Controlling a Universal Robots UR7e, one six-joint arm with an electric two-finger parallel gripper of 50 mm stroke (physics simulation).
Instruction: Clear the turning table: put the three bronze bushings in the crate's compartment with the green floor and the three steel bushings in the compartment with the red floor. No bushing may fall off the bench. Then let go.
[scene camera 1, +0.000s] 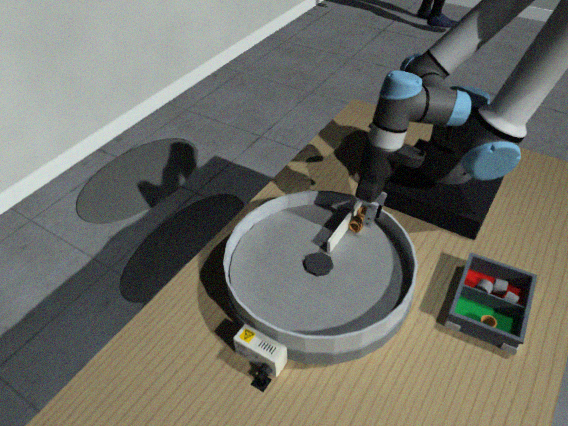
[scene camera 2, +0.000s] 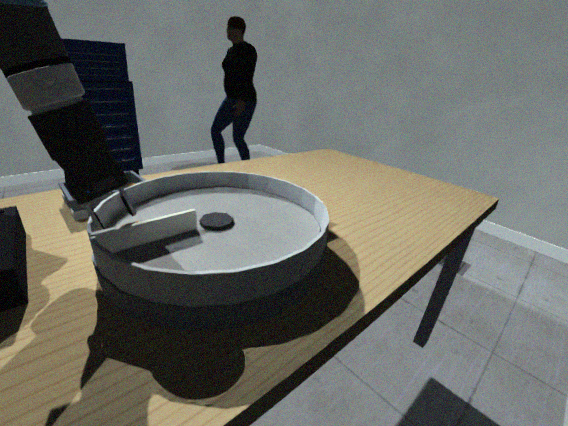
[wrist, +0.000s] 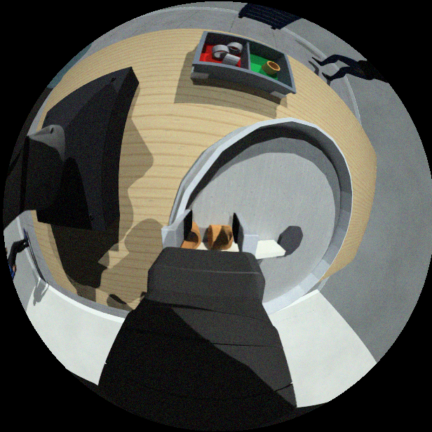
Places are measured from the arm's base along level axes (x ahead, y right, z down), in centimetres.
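Pixels of known places: gripper, fingertip midpoint: (scene camera 1: 370, 220) (scene camera 2: 117, 221); arm's base, origin of the base link: (scene camera 1: 446, 166).
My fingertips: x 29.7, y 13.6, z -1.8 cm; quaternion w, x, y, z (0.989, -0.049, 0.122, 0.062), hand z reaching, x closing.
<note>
Ahead of a thing's pixels: the offset from my fingertips to its top centre. "spot": to the spot under its first point.
The turning table @[dx +15.0, dy +7.6, dz +2.0 cm] (scene camera 1: 290, 300) (scene camera 2: 270, 240) (wrist: 280, 185) holds two bronze bushings. One bronze bushing @[dx +1.0, dy +3.1, dz -0.3 cm] (scene camera 1: 356, 225) (wrist: 220, 236) lies beside the white bar; the other bronze bushing @[dx -3.1, dy +2.3, dz +0.3 cm] (scene camera 1: 362, 212) (wrist: 193, 236) is nearer the rim, partly hidden by a finger in the wrist view. My gripper (scene camera 1: 369, 210) (scene camera 2: 113, 209) (wrist: 212, 220) is open low over them and holds neither. Three steel bushings @[dx +4.0, dy -31.3, dz +4.3 cm] (scene camera 1: 500, 285) (wrist: 220, 51) lie in the crate's red-floored compartment. A third bronze bushing @[dx +14.8, dy -29.7, dz +5.0 cm] (scene camera 1: 489, 321) (wrist: 272, 67) is in the green-floored one.
The white bar @[spot: dx +6.0, dy +5.5, dz +1.9 cm] (scene camera 1: 340, 237) (scene camera 2: 175, 220) (wrist: 270, 248) runs from near the rim toward the dark hub @[dx +15.0, dy +7.6, dz +2.0 cm] (scene camera 1: 318, 264) (scene camera 2: 217, 221) (wrist: 290, 240). A raised wall surrounds the turning table. The crate @[dx +8.7, dy -29.9, dz +3.1 cm] (scene camera 1: 482, 334) (wrist: 240, 78) stands apart on the bench. A white box @[spot: dx +39.5, dy +10.8, dz +2.3 cm] (scene camera 1: 260, 350) stands by the wall.
</note>
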